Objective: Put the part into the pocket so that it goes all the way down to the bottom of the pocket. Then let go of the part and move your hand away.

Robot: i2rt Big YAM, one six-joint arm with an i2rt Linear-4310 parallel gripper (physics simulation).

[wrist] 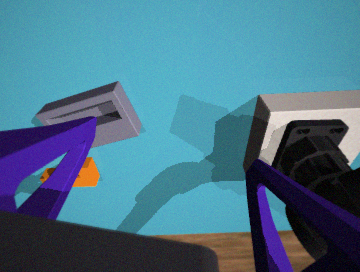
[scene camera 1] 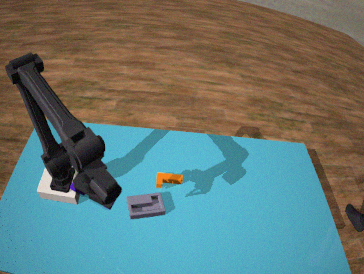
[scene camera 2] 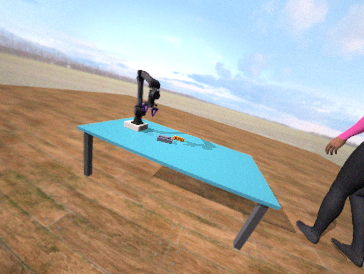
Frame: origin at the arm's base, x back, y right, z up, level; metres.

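Where they show: gripper, between the fingertips: point(wrist: 178, 147) point(scene camera 1: 97, 200) point(scene camera 2: 148, 114); arm's base, origin of its link: point(wrist: 302, 148) point(scene camera 1: 63, 179) point(scene camera 2: 137, 123).
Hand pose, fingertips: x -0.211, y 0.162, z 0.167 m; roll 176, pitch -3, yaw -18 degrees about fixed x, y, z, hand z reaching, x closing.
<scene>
Each offset is from my fingertips to the top centre of the thing. Level surfaces: height alone.
The orange L-shaped part {dx -0.240, dy -0.257, dz -0.193 m} point(scene camera 1: 171, 176) point(scene camera 2: 178, 138) point(wrist: 89, 176) lies on the blue table, close beside the grey block. The grey block {dx -0.148, dy -0.120, dz -0.187 m} point(scene camera 1: 148, 213) point(scene camera 2: 164, 139) point(wrist: 111, 136) sits flat with its pocket facing up, and the pocket holds no part. My gripper point(scene camera 2: 150, 112) point(wrist: 178, 147) is open, with nothing between its purple fingers. It hangs high above the table near the arm's base, apart from the part and the block. In the wrist view the left finger covers some of the part and the block's near edge. In scene camera 1 the fingers are mostly hidden behind the arm.
The arm's white base point(scene camera 1: 57, 194) point(scene camera 2: 135, 126) point(wrist: 310, 102) stands on the blue table {dz -0.224 m} point(scene camera 1: 240, 225) point(scene camera 2: 210, 172), to the block's left in scene camera 1. In scene camera 2 a person in black trousers point(scene camera 2: 345, 185) stands on the floor off the table's right end. The arm's shadows fall across the table.
</scene>
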